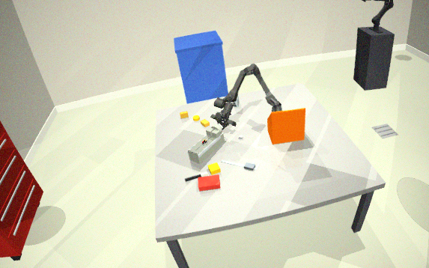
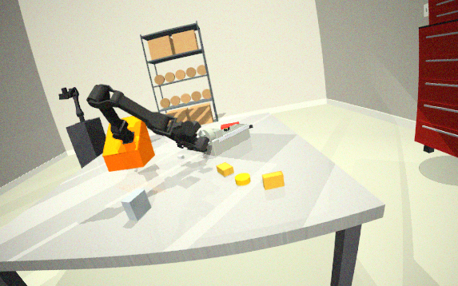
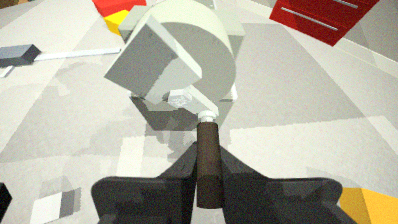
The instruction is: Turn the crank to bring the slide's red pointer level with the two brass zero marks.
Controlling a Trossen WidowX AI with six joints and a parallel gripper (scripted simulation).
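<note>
Now: the dark brown crank handle 3 cm above my gripper tip, 1 cm to the right of it and 1 cm behind it. The rest, counted from my gripper tip: yellow block (34 cm to the left, 6 cm ahead, 2 cm below); grey cube (39 cm to the right, 16 cm behind); red pointer (15 cm to the left, 11 cm ahead, 4 cm above).
</note>
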